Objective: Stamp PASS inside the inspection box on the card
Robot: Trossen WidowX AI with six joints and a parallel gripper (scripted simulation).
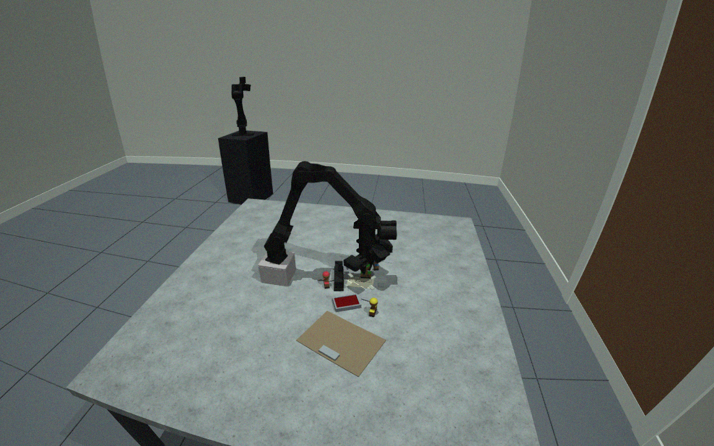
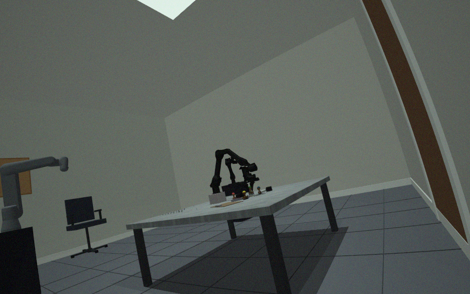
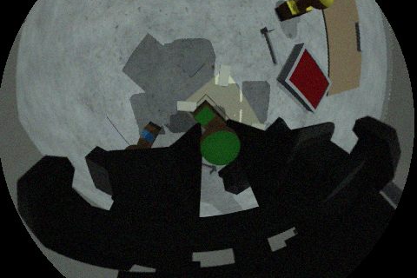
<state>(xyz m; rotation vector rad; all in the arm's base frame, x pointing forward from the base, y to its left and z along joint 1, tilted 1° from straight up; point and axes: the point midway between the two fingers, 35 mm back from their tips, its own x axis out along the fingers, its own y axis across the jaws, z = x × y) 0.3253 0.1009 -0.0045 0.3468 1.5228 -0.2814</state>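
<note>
My gripper tip is 20 mm past the card, 20 mm to the left of it and 40 mm above it. The rest, counted from my gripper tip: blue-knobbed stamp: 10 mm ahead, 90 mm to the left, 20 mm below; then green-knobbed stamp: right at my gripper tip; then red-knobbed stamp: 130 mm behind, 80 mm to the right, 20 mm below.
</note>
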